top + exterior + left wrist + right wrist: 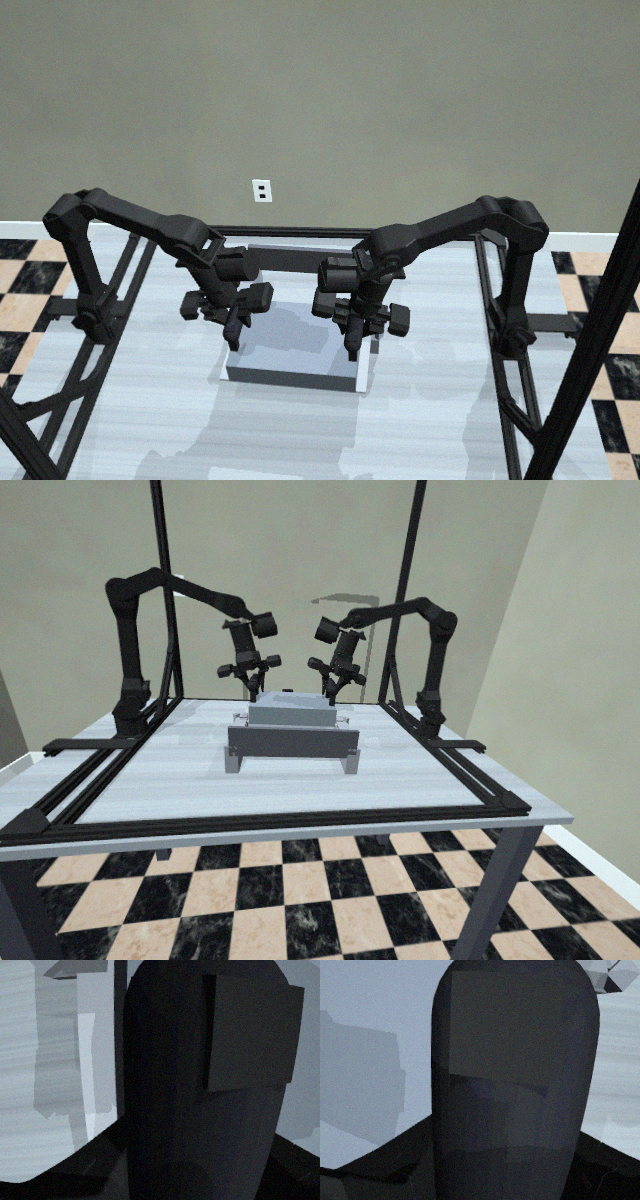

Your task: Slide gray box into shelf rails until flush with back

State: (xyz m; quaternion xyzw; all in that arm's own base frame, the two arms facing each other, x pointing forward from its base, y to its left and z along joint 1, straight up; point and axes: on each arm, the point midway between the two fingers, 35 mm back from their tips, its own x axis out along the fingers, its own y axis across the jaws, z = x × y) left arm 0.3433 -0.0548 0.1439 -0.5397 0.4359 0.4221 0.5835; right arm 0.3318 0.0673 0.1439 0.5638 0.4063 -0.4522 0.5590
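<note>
Now: the gray box 12 cm to the left of my right hand, 5 cm below it and 1 cm ahead of it. From my right hand the other things lie so: dark back plate 26 cm ahead, 11 cm to the left, 8 cm below.
My left gripper is now 120 mm to the left of the gray box and 50 mm above it. Also, from my left hand: dark back plate 240 mm ahead, 130 mm to the right, 80 mm below.
</note>
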